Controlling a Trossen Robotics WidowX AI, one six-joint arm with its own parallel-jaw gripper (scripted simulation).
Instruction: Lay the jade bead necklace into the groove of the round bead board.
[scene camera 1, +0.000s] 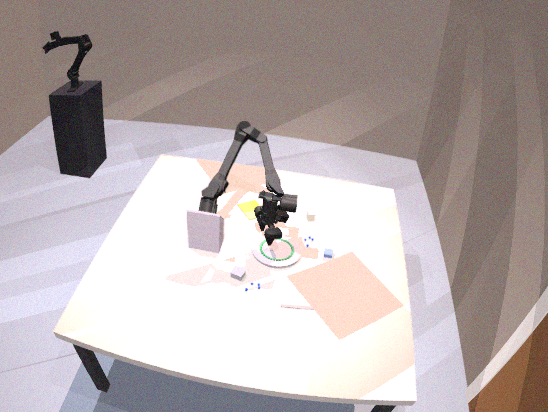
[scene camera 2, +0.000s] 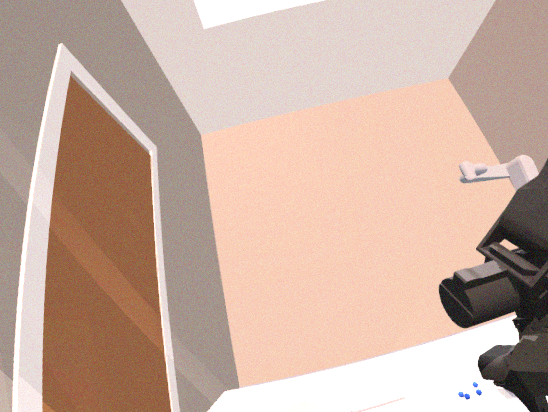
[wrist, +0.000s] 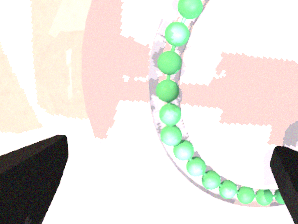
Note:
My gripper (scene camera 1: 265, 238) is open, holding nothing. I also see a round white bead board (wrist: 231, 77).
My gripper shows as well in the wrist view (wrist: 173, 152).

